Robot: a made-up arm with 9 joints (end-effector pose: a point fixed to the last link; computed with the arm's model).
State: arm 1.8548 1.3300 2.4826 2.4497 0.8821 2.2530 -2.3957 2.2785 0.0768
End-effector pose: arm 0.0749 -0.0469 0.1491 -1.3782 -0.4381 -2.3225
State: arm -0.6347 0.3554 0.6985 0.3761 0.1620 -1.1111 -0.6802 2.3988 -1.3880
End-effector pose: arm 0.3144 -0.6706 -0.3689 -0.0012 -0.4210 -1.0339
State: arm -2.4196 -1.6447 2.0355 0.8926 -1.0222 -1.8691 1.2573 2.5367 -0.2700
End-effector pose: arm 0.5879 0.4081 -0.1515 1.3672 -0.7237 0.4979
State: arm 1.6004 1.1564 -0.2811 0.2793 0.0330 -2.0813 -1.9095 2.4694 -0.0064
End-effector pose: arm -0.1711 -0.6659 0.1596 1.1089 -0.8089 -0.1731
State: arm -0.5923 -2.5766 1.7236 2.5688 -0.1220 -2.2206 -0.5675 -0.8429 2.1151
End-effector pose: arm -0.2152 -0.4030 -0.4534 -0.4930 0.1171 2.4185
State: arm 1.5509 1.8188 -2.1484 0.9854 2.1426 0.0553 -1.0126 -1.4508 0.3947
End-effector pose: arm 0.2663 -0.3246 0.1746 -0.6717 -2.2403 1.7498
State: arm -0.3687 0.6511 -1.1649 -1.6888 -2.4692 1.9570 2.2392 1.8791 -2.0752
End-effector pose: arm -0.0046 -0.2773 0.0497 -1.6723 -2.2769 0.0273
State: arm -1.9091 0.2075 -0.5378 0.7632 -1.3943 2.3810 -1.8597 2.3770 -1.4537
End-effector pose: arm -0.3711 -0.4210 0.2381 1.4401 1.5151 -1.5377
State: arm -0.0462 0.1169 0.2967 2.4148 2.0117 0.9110 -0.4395 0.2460 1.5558
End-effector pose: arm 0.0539 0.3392 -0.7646 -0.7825 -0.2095 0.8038
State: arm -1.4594 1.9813 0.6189 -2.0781 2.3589 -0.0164 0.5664 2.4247 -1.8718
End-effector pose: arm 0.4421 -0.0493 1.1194 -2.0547 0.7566 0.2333
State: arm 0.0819 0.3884 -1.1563 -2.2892 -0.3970 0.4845 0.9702 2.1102 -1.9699
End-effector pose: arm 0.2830 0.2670 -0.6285 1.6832 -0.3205 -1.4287
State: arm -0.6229 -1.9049 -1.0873 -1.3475 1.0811 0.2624 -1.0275 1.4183 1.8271
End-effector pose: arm 0.6089 -0.4713 -0.0132 -1.3693 -0.4923 -0.5097
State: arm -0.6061 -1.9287 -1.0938 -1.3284 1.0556 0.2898 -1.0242 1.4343 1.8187
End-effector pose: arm 0.6180 -0.4611 -0.0320 -1.4029 -0.4878 -0.4317
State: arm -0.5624 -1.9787 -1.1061 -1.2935 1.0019 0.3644 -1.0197 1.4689 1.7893
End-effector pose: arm 0.6330 -0.4435 -0.0701 -1.4901 -0.4831 -0.2619
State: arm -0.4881 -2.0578 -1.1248 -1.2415 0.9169 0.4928 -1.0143 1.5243 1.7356
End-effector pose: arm 0.6532 -0.4100 -0.1336 -1.6021 -0.4987 0.0167
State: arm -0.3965 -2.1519 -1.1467 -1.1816 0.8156 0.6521 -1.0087 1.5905 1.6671
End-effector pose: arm 0.6694 -0.3555 -0.2168 -1.6712 -0.5595 0.3476
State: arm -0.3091 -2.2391 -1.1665 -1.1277 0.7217 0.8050 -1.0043 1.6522 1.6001
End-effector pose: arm 0.6706 -0.2912 -0.2999 -1.6703 -0.6566 0.6347
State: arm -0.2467 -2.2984 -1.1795 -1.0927 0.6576 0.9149 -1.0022 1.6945 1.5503
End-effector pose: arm 0.6615 -0.2414 -0.3566 -1.6396 -0.7461 0.8107
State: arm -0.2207 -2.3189 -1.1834 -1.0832 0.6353 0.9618 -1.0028 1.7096 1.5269
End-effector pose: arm 0.6569 -0.2240 -0.3748 -1.6333 -0.7881 0.8707
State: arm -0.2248 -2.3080 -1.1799 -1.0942 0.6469 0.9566 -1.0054 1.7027 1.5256
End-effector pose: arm 0.6612 -0.2355 -0.3620 -1.6622 -0.7825 0.8496
